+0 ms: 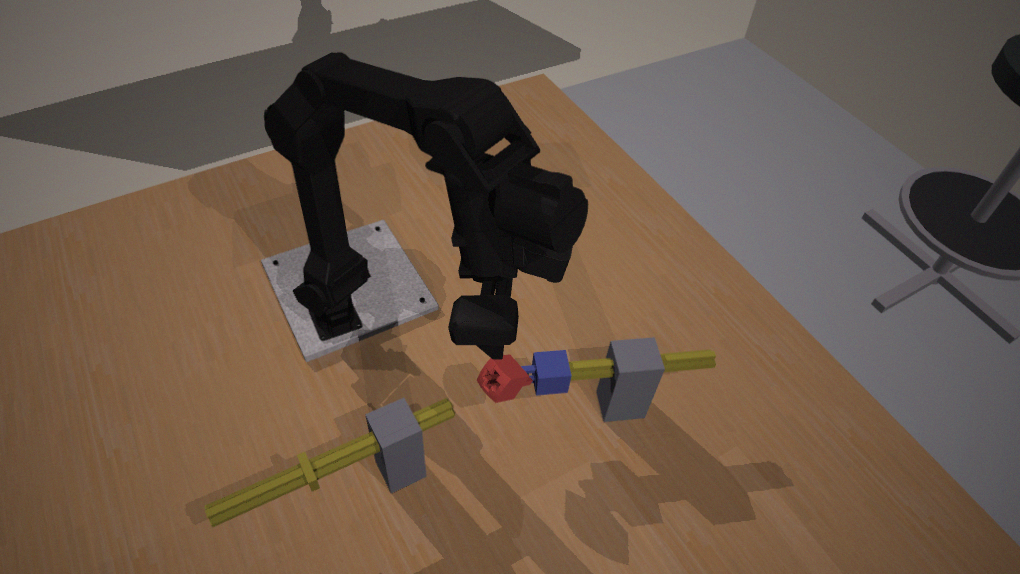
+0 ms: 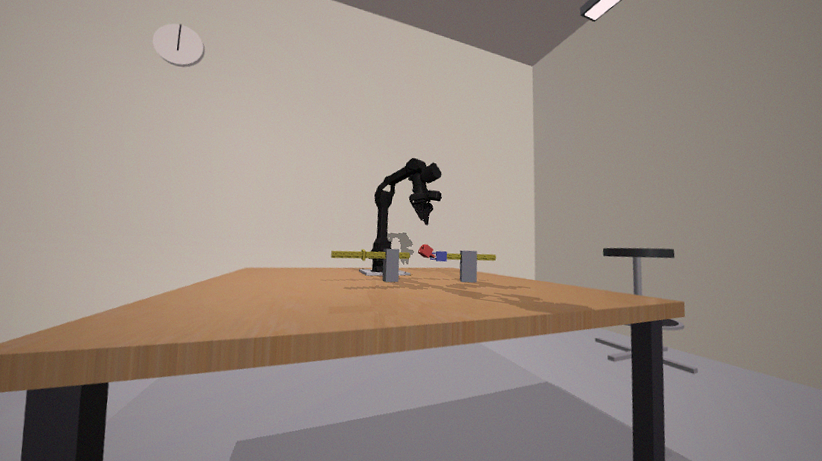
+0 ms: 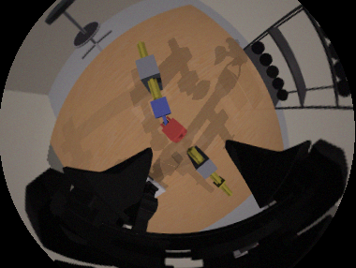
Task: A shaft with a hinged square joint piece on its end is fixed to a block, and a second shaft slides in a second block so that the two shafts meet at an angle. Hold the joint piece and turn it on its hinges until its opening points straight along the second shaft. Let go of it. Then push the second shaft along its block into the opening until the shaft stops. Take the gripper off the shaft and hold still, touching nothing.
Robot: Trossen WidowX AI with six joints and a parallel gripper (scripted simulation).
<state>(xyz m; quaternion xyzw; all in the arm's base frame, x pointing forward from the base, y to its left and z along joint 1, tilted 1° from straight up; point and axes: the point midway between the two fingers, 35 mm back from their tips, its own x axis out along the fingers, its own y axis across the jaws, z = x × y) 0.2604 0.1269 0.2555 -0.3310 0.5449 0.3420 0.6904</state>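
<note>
Now: gripper tip 10 mm to the right of the red joint piece and 120 mm above it.
</note>
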